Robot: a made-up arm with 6 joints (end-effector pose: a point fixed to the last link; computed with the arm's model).
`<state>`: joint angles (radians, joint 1 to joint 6).
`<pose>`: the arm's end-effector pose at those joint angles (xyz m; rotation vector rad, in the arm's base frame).
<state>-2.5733 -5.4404 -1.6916 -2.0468 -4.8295 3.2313</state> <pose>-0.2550 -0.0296 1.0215 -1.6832 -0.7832 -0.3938</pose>
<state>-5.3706 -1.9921 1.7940 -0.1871 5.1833 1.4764</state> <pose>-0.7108 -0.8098 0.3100 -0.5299 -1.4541 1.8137</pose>
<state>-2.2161 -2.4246 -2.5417 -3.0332 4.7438 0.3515</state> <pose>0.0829 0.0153 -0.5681 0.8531 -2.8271 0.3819</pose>
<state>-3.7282 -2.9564 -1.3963 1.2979 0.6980 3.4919</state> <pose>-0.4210 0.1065 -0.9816 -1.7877 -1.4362 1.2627</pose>
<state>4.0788 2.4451 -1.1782 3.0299 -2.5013 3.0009</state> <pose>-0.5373 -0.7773 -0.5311 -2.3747 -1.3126 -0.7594</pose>
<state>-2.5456 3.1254 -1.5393 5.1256 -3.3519 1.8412</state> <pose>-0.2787 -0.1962 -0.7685 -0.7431 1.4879 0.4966</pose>
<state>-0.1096 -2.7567 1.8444 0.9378 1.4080 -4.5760</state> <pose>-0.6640 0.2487 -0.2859 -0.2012 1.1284 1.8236</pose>
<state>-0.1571 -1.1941 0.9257 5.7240 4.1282 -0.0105</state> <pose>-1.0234 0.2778 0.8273 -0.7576 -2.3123 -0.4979</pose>
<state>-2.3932 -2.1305 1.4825 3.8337 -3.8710 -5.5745</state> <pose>0.7455 0.7388 -0.0906 0.8220 -2.7388 -0.5461</pose>
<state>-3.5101 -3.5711 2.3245 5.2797 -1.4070 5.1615</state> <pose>0.0755 -0.2230 -0.5878 1.9510 0.6712 -0.4103</pose>
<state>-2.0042 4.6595 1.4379 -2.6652 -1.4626 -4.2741</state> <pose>0.4583 0.7129 0.6291 0.2496 1.7067 -2.2258</pose>
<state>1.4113 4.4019 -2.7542 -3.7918 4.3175 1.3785</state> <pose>-0.0129 -0.4382 -0.2862 2.4808 -0.0954 0.7311</pose>
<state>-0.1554 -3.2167 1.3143 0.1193 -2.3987 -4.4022</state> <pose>-0.2365 0.0622 -0.9751 1.7791 1.1407 0.9560</pose>
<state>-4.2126 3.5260 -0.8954 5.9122 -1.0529 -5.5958</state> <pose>-0.1137 0.0155 -1.1208 -1.7360 1.2649 2.0573</pose>
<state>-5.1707 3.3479 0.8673 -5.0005 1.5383 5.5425</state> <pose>-0.4669 -0.4891 -0.9258 -0.3924 -1.2755 0.0163</pose>
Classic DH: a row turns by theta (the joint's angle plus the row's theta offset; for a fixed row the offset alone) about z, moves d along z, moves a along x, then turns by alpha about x. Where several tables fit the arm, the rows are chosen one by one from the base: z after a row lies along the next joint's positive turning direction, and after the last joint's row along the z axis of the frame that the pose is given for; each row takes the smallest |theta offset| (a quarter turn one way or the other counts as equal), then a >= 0, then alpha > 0; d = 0 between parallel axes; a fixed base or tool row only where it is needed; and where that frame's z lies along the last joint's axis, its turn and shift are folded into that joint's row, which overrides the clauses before.
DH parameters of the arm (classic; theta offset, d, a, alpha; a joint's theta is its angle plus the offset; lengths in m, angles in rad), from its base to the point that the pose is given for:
joint 1: 0 0.1452 0 -1.5708
joint 2: -1.5708 0 0.8945 0
joint 3: 1.5708 0.0386 0 1.5708
joint 4: 0 0.4937 0 -1.5708
joint 5: 0 0 0 1.5708
joint 6: 0 0.1709 0 0

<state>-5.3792 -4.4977 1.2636 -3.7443 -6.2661 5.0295</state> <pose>0.5484 0.7618 -0.7069 0.5862 3.0416 0.1537</pose>
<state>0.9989 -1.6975 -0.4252 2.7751 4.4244 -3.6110</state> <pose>-0.7119 -1.1432 -0.0710 0.4318 0.0317 0.6712</pose>
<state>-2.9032 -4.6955 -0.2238 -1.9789 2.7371 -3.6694</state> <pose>-1.1893 -0.2652 0.2254 0.8034 1.6883 1.5666</pose>
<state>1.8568 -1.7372 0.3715 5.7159 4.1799 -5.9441</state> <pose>0.2555 -1.2860 -0.0417 1.6519 -2.1606 -0.7371</pose>
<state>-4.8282 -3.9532 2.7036 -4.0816 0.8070 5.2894</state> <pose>-0.1321 0.0609 -0.3464 -0.4346 -1.9716 1.4397</pose>
